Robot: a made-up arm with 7 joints.
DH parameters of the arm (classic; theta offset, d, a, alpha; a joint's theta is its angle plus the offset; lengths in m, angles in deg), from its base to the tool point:
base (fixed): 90 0.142 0 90
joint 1: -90 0.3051 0.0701 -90
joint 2: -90 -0.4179 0.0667 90
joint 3: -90 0.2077 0.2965 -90
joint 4: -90 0.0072 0.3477 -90
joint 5: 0 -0.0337 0.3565 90
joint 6: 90 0.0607 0.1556 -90
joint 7: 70.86 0 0.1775 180
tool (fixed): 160.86 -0.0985 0 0
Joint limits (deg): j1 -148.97..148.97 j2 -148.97..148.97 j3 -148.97..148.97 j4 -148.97..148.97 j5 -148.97..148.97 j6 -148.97..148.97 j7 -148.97..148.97
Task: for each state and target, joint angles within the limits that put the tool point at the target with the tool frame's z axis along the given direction. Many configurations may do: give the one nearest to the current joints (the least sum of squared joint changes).
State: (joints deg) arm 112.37 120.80 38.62 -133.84 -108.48 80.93 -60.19
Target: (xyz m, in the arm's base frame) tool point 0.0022 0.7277 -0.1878 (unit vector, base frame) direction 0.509 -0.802 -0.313
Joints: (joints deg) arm 118.19 107.94 45.30 -148.97 -108.46 129.94 -71.91
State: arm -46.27 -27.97 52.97 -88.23 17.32 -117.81 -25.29
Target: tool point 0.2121 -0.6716 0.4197 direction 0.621 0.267 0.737
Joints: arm -84.17 -19.82 27.28 -130.72 20.68 -147.63 -16.57
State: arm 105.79 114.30 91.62 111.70 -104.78 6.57 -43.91
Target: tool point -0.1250 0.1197 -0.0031 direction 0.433 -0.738 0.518
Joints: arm 104.06 148.97 109.79 144.70 -90.22 29.55 -36.29
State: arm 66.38 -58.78 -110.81 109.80 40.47 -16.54 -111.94
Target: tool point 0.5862 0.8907 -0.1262 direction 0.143 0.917 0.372
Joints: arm 97.53 -88.99 -102.76 110.41 1.84 -11.20 -102.62
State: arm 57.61 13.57 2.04 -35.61 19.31 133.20 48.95
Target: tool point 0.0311 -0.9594 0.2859 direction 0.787 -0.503 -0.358
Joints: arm 38.53 -17.45 41.44 -3.84 31.14 108.27 66.89
